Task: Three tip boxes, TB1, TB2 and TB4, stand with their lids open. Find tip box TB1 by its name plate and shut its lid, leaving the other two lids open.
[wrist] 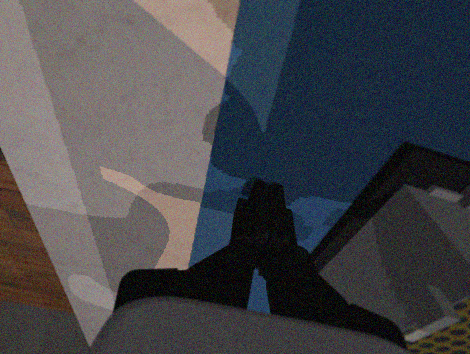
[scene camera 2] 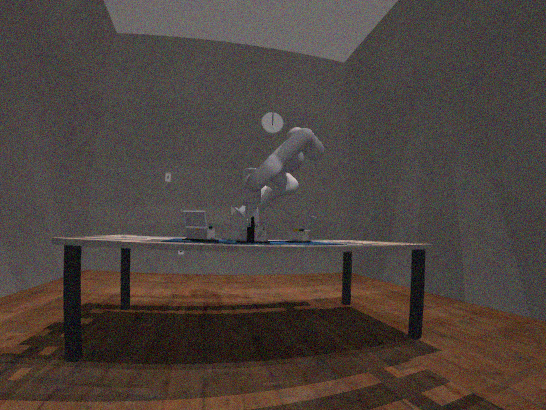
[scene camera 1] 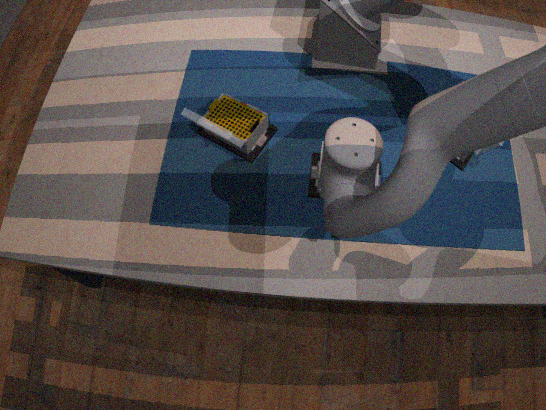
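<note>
An open tip box (scene camera 1: 235, 117) (scene camera 2: 199, 232) with a yellow rack stands at the left; its pale lid (scene camera 1: 215, 129) (scene camera 2: 195, 219) is raised. The middle tip box (scene camera 1: 314, 175) (wrist: 395, 260) is mostly hidden under the arm in scene camera 1. Its grey side and part of its yellow rack (wrist: 447, 342) show in the wrist view; its lid position is unclear. A right tip box (scene camera 1: 462, 160) (scene camera 2: 301, 236) is partly behind the arm in scene camera 1. No name plate is readable. My gripper (wrist: 261, 199) (scene camera 2: 250, 239) is shut and empty, low beside the middle box near the mat's front edge.
The boxes stand on a blue mat (scene camera 1: 195, 200) (wrist: 375, 75) on a pale table (scene camera 1: 65, 200) (scene camera 2: 380, 245). The robot base (scene camera 1: 345, 42) is at the back of the mat. The forearm (scene camera 1: 480, 105) reaches over the right side.
</note>
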